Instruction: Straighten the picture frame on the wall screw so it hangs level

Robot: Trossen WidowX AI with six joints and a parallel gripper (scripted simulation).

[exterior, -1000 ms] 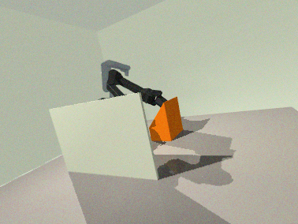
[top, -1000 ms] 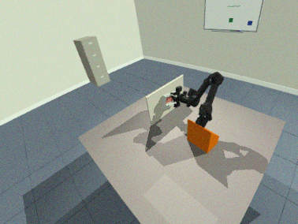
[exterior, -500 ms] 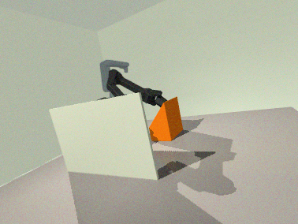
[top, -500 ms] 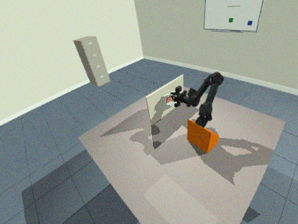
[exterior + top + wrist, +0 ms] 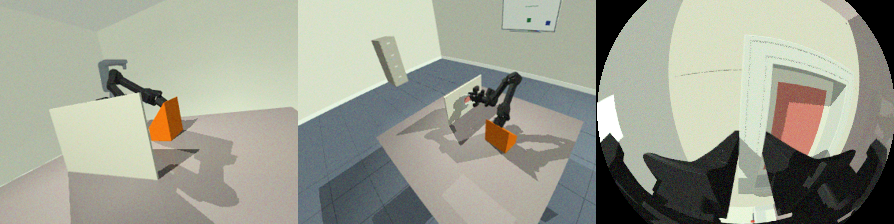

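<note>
My gripper tip is 5 cm above the picture frame, 1 cm to the right of it and 1 cm short of it.
</note>
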